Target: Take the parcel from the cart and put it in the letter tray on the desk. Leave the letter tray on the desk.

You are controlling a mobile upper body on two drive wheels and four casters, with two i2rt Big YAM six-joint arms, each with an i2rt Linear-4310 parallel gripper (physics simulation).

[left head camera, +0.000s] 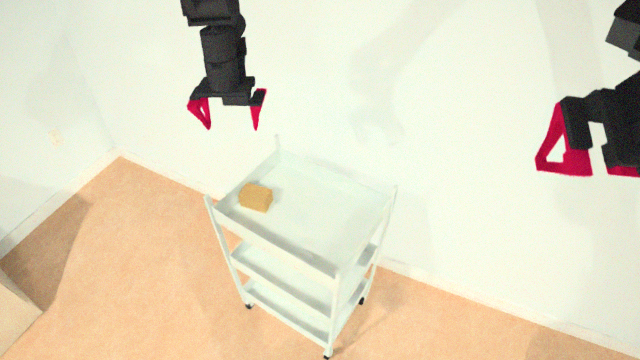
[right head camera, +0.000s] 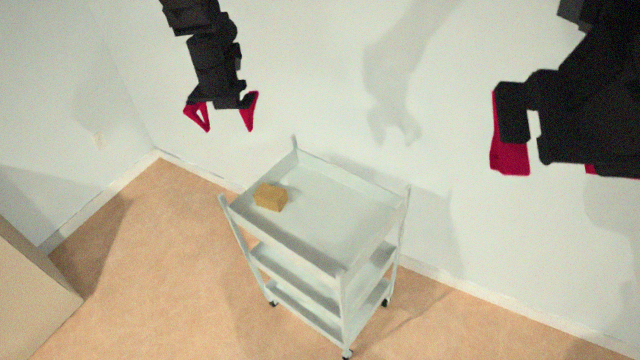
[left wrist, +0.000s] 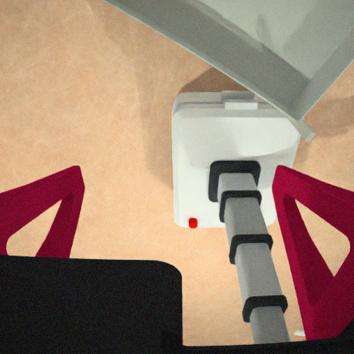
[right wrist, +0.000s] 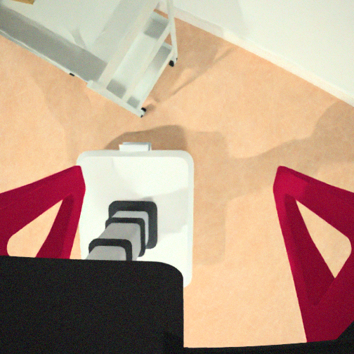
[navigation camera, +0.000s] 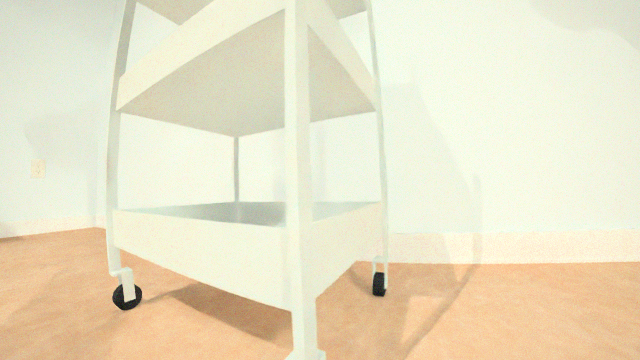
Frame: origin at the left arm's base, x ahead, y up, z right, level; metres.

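Seen in the pictures: left gripper, between the fingertips: (left head camera: 232,128) (right head camera: 229,130); right gripper, between the fingertips: (left head camera: 573,166) (right head camera: 540,164).
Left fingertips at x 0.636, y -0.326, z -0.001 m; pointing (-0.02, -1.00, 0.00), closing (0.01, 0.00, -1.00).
A point is followed by its place in that frame.
A small orange-brown box, the parcel (left head camera: 255,197) @[x 0.782, y -0.697, z -0.022 m] (right head camera: 271,197) @[x 0.781, y -0.697, z -0.015 m], lies in the top tray of the white three-tier cart (left head camera: 282,246) @[x 0.640, y -0.747, z 0.071 m] (right head camera: 295,246) @[x 0.638, y -0.747, z 0.079 m] (navigation camera: 296,175) @[x 0.484, y -1.170, z 0.226 m], near its left corner in both head views. My left gripper (left head camera: 232,129) @[x 0.636, y -0.326, z -0.001 m] (right head camera: 229,131) @[x 0.636, y -0.326, z -0.001 m] (left wrist: 177,176) is open and empty; in the head views it shows above the parcel in the picture, apart from it. My right gripper (right wrist: 178,176) is open and empty, off to the right of the cart in the head views. The cart's corner also shows in the left wrist view and the right wrist view. The letter tray and the desk cannot be made out.
A beige box-like piece (left head camera: 16,315) @[x 0.493, y -1.244, z -1.191 m] (right head camera: 35,295) @[x 0.459, y -1.103, z -1.207 m] stands at the lower left in the head views. White walls stand behind and left of the cart. My own white base (left wrist: 200,145) (right wrist: 172,175) with its grey column is close to the cart.
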